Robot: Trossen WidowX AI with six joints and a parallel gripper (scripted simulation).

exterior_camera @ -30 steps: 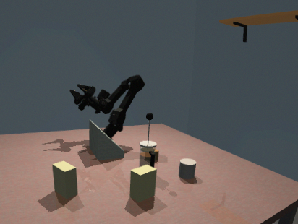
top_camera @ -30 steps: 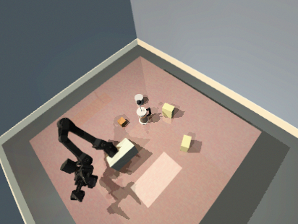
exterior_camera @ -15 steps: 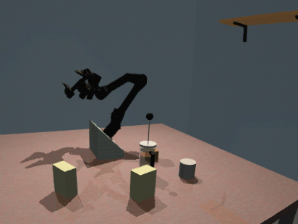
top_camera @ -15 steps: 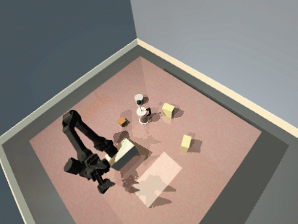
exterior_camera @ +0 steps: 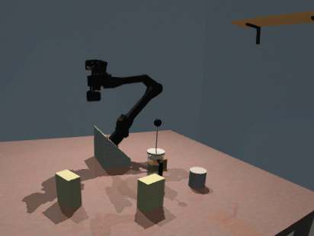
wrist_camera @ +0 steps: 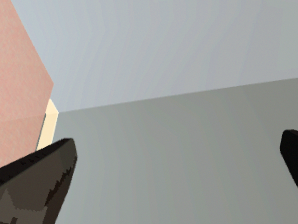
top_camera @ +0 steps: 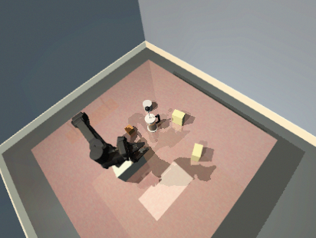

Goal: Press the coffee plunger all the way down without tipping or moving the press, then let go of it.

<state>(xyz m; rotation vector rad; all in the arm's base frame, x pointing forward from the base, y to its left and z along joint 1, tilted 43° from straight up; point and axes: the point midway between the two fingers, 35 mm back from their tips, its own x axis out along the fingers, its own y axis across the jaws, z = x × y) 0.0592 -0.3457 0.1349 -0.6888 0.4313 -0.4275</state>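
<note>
The coffee press is 28 cm below my gripper tip, 23 cm ahead of it and 21 cm to the left of it.
</note>
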